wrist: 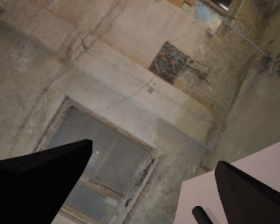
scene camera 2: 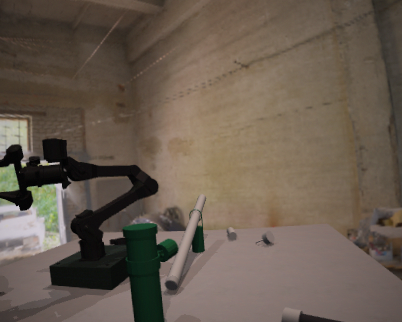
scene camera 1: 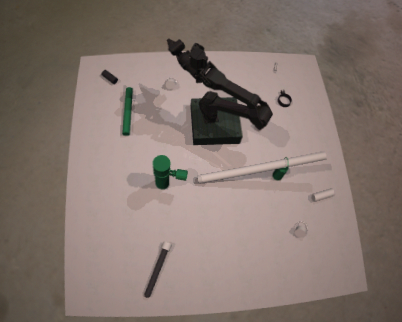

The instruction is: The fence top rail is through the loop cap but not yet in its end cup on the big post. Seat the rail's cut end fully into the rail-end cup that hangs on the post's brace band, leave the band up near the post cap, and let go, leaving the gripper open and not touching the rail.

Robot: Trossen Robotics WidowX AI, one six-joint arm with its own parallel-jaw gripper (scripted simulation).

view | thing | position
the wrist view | gripper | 154,157
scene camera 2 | white top rail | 175,273
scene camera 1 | white top rail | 319,156
